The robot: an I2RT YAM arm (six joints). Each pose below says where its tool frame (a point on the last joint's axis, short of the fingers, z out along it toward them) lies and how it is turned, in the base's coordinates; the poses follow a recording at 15 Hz.
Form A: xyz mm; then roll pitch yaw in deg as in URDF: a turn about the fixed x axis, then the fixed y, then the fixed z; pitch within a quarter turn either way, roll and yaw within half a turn.
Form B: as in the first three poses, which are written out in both.
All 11 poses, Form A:
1: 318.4, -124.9, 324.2, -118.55, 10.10, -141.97
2: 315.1, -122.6, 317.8, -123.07, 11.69, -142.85
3: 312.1, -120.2, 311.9, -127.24, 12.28, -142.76
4: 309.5, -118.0, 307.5, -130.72, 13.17, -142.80
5: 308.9, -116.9, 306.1, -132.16, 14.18, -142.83
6: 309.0, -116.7, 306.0, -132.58, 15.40, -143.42
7: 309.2, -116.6, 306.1, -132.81, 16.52, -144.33
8: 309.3, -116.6, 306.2, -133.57, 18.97, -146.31
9: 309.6, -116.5, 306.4, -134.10, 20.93, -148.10
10: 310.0, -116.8, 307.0, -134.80, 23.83, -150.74
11: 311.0, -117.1, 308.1, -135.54, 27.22, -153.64
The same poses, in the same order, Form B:
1: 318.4, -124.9, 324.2, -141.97, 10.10, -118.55
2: 315.1, -122.6, 317.8, -142.85, 11.69, -123.07
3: 312.1, -120.2, 311.9, -142.76, 12.28, -127.24
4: 309.5, -118.0, 307.5, -142.80, 13.17, -130.72
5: 308.9, -116.9, 306.1, -142.83, 14.18, -132.16
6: 309.0, -116.7, 306.0, -143.42, 15.40, -132.58
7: 309.2, -116.6, 306.1, -144.33, 16.52, -132.81
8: 309.3, -116.6, 306.2, -146.31, 18.97, -133.57
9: 309.6, -116.5, 306.4, -148.10, 20.93, -134.10
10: 310.0, -116.8, 307.0, -150.74, 23.83, -134.80
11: 311.0, -117.1, 308.1, -153.64, 27.22, -135.54
